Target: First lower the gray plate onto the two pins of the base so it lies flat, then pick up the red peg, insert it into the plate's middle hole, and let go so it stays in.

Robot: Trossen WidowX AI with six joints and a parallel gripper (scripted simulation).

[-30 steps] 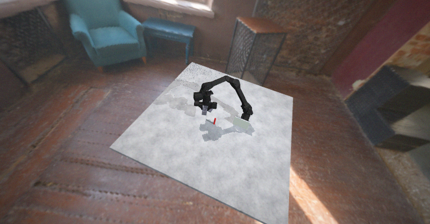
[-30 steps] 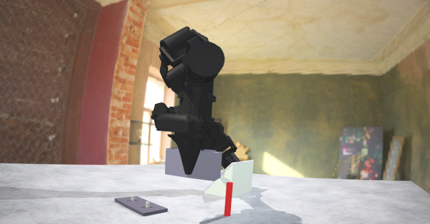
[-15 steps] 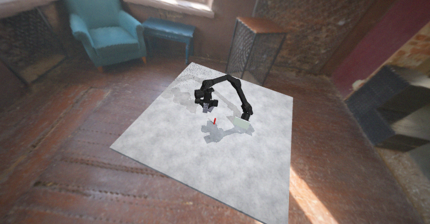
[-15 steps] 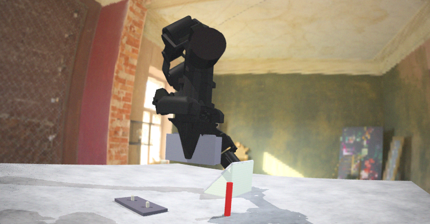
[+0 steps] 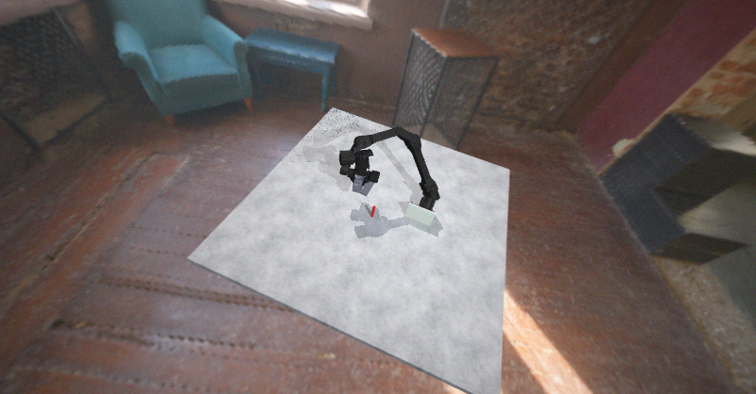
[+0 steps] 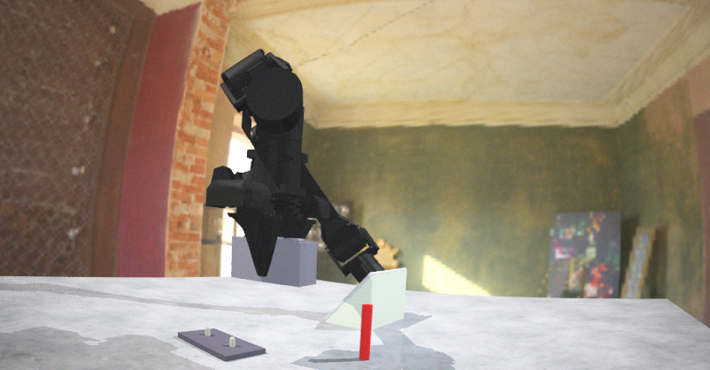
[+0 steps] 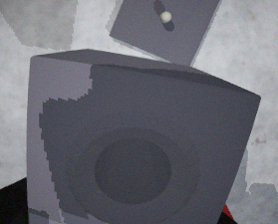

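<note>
The dark base lies 11 cm to the right of my gripper tip, 11 cm below it and 1 cm behind it. The rest, counted from my gripper tip: red peg (12 cm behind, 8 cm below, 7 cm to the left); gray plate (3 cm above).
</note>
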